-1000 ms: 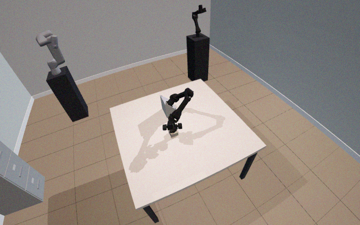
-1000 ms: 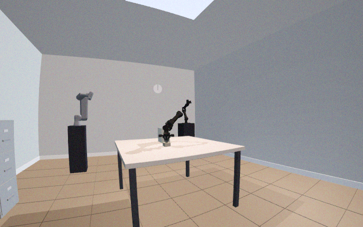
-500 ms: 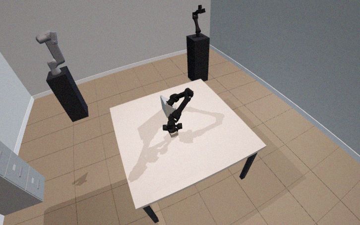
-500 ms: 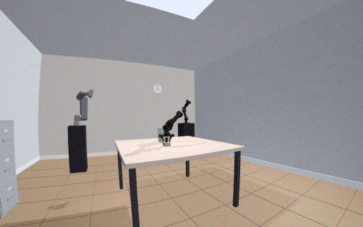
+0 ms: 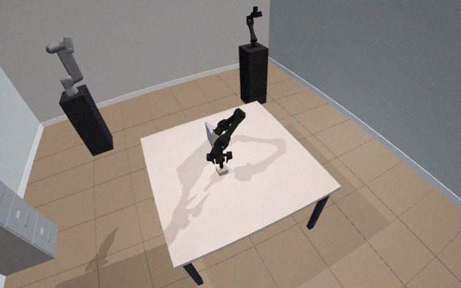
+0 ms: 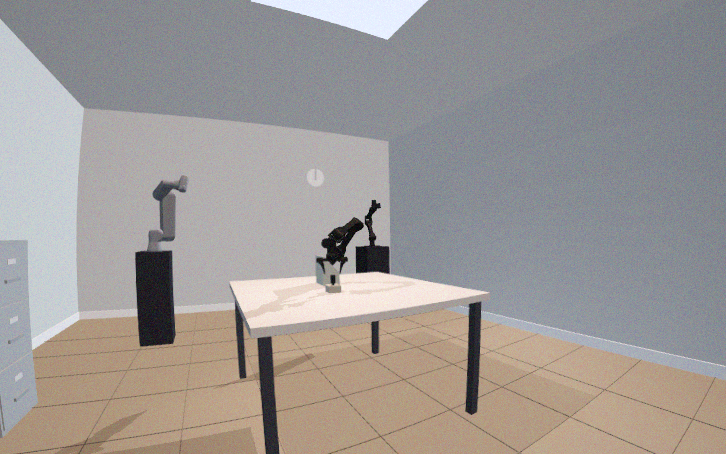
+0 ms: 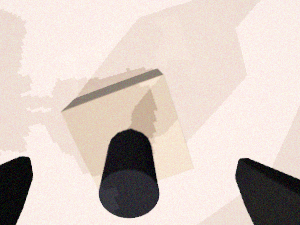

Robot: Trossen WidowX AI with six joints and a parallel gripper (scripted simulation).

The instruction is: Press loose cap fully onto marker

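Now: gripper tip 2 cm past the dark cap, 1 cm to the right of it and 3 cm above it. From my gripper tip the other things lie so: holder block (2 cm behind, 1 cm to the left, 9 cm below).
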